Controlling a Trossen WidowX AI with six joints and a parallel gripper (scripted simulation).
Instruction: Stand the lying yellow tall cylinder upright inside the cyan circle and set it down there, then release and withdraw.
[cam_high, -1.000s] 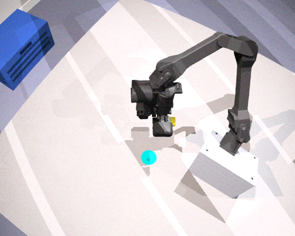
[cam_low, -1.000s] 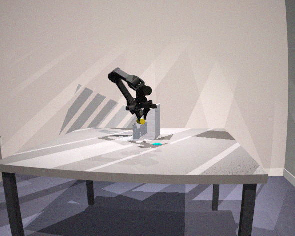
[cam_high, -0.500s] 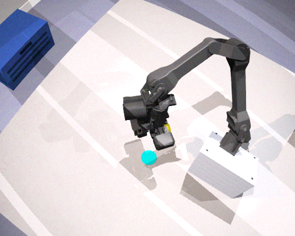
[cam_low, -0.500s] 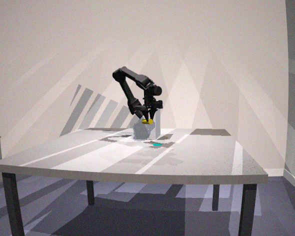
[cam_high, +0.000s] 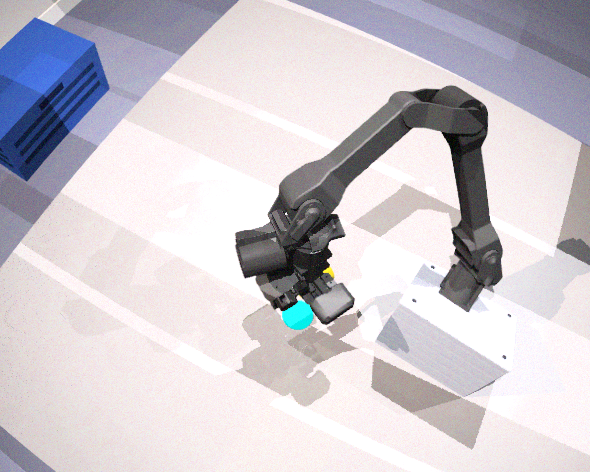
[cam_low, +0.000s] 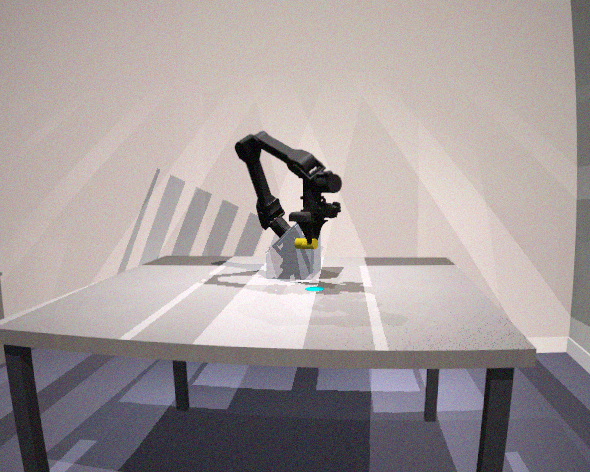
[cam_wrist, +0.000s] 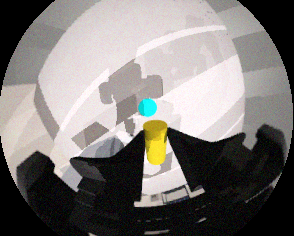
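The cyan circle is 150 mm below my gripper tip. Round my gripper tip: yellow tall cylinder: 10 mm behind, 20 mm to the right.
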